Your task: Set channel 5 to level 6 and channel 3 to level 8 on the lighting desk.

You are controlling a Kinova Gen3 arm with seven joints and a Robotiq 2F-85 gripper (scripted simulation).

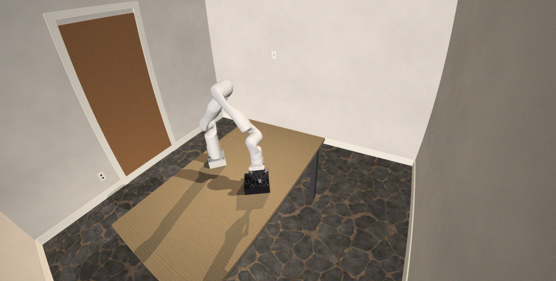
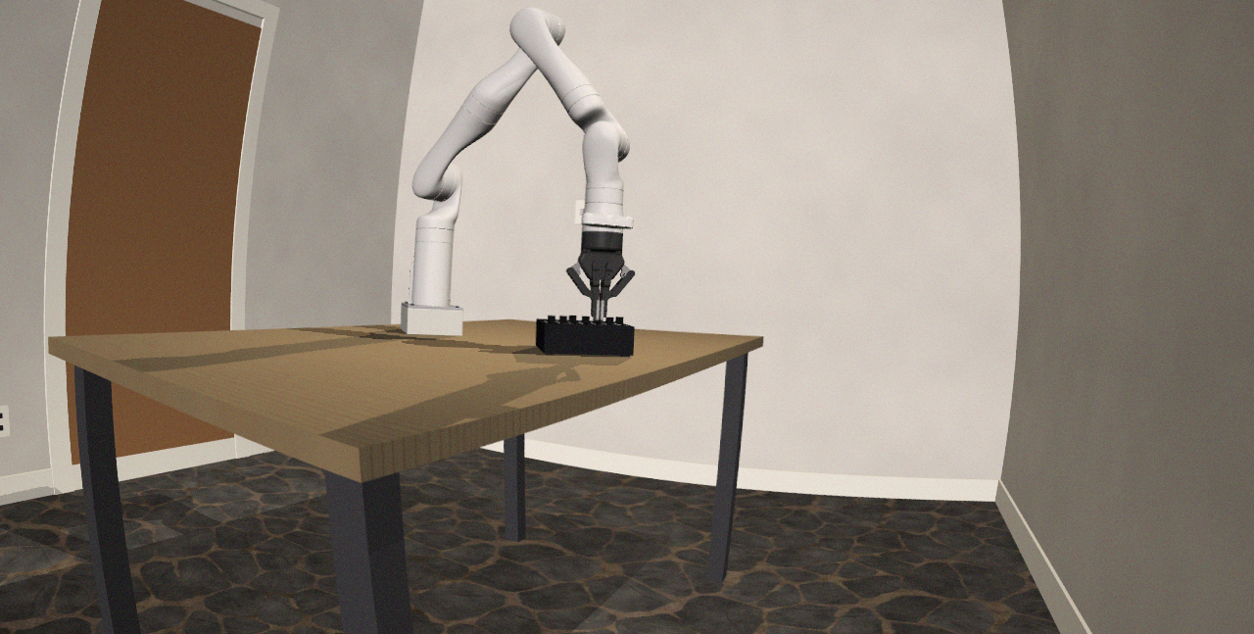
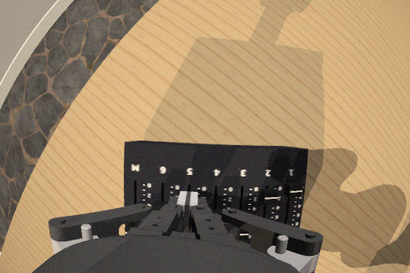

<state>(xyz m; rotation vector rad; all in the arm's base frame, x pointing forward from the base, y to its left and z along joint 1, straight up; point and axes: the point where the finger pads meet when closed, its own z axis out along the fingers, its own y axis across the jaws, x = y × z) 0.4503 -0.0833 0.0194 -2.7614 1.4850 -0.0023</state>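
Right now my hand is 1 cm to the right of the channel 5 fader cap, 1 cm past it and 1 cm above it. Round my hand: M fader cap 5 cm to the left, 2 cm ahead, 1 cm below; then channel 4 fader cap 2 cm behind, 1 cm below; then channel 3 fader cap 5 cm behind, 1 cm below.
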